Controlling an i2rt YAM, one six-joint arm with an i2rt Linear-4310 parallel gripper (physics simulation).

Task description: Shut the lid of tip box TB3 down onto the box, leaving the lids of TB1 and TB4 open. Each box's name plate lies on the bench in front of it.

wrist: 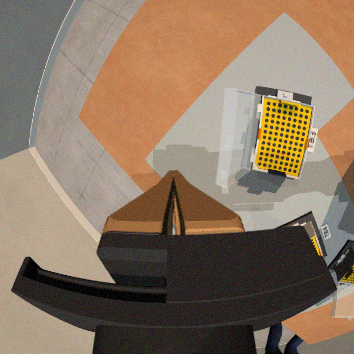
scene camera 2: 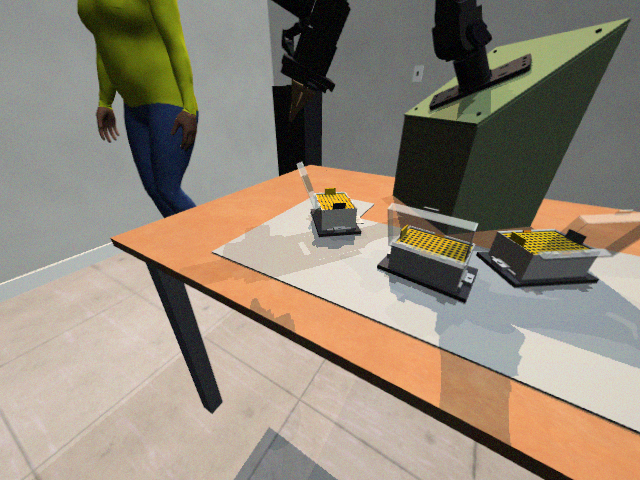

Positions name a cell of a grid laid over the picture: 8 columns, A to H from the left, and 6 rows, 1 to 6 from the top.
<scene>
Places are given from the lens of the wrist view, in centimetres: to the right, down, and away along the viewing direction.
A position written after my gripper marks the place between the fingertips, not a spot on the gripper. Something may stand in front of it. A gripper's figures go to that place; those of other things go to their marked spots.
my gripper (wrist: D4): 0, 0, 13
pale mat (wrist: G1): 20, -21, 23
tip box (wrist: G2): 16, -15, 27
</scene>
